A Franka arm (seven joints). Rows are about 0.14 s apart.
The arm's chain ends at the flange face. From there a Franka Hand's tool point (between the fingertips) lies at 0.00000 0.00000 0.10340 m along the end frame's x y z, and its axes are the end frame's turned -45 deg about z.
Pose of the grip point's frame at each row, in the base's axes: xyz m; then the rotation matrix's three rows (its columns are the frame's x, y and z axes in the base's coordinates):
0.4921 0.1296 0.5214; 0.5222 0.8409 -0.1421; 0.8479 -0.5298 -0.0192; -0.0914 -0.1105 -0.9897
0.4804 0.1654 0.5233; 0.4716 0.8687 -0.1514; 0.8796 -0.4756 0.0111; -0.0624 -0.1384 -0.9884
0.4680 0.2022 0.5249; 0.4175 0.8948 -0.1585; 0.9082 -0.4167 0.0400; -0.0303 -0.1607 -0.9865
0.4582 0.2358 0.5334; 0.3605 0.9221 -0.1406; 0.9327 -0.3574 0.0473; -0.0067 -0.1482 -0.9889
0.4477 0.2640 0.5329; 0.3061 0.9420 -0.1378; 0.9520 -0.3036 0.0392; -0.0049 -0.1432 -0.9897
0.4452 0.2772 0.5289; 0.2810 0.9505 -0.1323; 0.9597 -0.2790 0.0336; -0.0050 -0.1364 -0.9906
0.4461 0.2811 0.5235; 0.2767 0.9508 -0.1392; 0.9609 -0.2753 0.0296; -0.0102 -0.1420 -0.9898
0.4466 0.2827 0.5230; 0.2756 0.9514 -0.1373; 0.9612 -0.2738 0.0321; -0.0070 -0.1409 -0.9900
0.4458 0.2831 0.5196; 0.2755 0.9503 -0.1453; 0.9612 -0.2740 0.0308; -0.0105 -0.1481 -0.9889
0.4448 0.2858 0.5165; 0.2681 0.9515 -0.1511; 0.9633 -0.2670 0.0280; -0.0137 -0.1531 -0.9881
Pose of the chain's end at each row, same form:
0.5068 0.1316 0.6237; 0.9639 0.2254 -0.1421; 0.2249 -0.9742 -0.0192; -0.1428 -0.0135 -0.9897
0.4961 0.1643 0.6255; 0.9477 0.2808 -0.1514; 0.2857 -0.9583 0.0111; -0.1420 -0.0537 -0.9884
0.4844 0.1981 0.6269; 0.9279 0.3375 -0.1585; 0.3475 -0.9368 0.0400; -0.1351 -0.0922 -0.9865
0.4727 0.2309 0.6357; 0.9069 0.3971 -0.1406; 0.4068 -0.9122 0.0473; -0.1095 -0.1001 -0.9889
0.4619 0.2599 0.6352; 0.8825 0.4496 -0.1378; 0.4585 -0.8878 0.0392; -0.1047 -0.0978 -0.9897
0.4589 0.2737 0.6313; 0.8708 0.4734 -0.1323; 0.4813 -0.8759 0.0336; -0.1000 -0.0929 -0.9906
0.4605 0.2780 0.6258; 0.8680 0.4767 -0.1392; 0.4848 -0.8741 0.0296; -0.1076 -0.0932 -0.9898
0.4608 0.2794 0.6254; 0.8676 0.4779 -0.1373; 0.4861 -0.8733 0.0321; -0.1046 -0.0947 -0.9900
0.4608 0.2799 0.6219; 0.8668 0.4772 -0.1453; 0.4859 -0.8734 0.0308; -0.1121 -0.0973 -0.9889
0.4604 0.2829 0.6187; 0.8624 0.4832 -0.1511; 0.4924 -0.8700 0.0280; -0.1179 -0.0986 -0.9881

